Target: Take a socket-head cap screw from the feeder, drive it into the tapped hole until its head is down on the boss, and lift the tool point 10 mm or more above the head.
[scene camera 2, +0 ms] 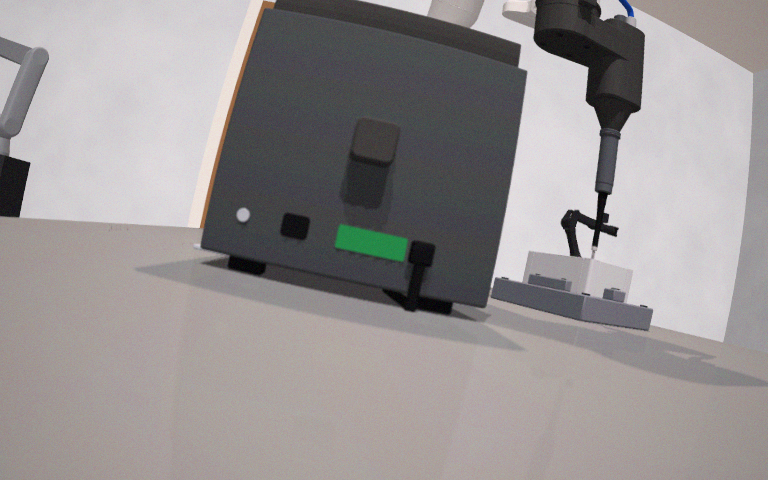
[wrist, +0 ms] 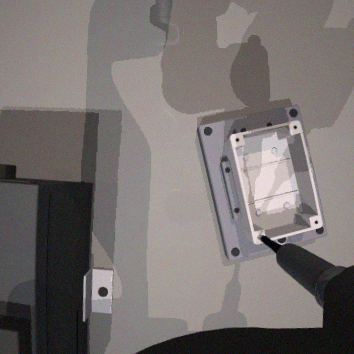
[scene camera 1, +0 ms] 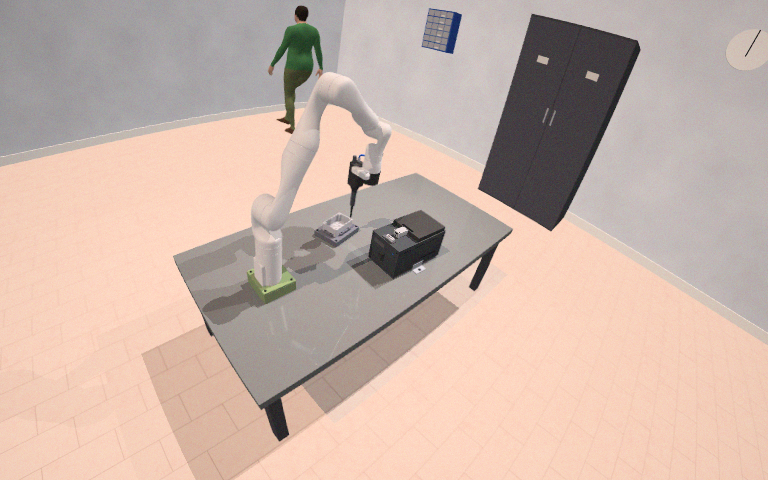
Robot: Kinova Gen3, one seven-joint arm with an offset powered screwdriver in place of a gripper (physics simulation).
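My screwdriver (scene camera 1: 351, 215) (scene camera 2: 594, 246) (wrist: 262, 237) points down and holds a small silvery screw (scene camera 2: 593, 252) at its tip. The screw is upright in scene camera 2, its lower end at the top of the pale open housing (scene camera 1: 339, 224) (scene camera 2: 557, 268) (wrist: 244, 188). In the wrist view the tip is over the housing's near left corner boss; bit and screw hide the hole there. Whether the thread has entered cannot be told. The other corner bosses show dark holes. The housing sits on a grey fixture plate (scene camera 1: 334, 240) (scene camera 2: 538, 295) (wrist: 212, 160). The black feeder (scene camera 1: 396, 257) (scene camera 2: 453, 113) (wrist: 67, 225) stands beside it.
A small bracket with a dark hole (scene camera 1: 418, 269) (wrist: 102, 280) is beside the feeder on the table (scene camera 1: 317, 333). The arm's green base (scene camera 1: 277, 291) is at the table's other end. A person in green (scene camera 1: 301, 50) is beyond the table. A dark cabinet (scene camera 1: 543, 152) stands by the wall.
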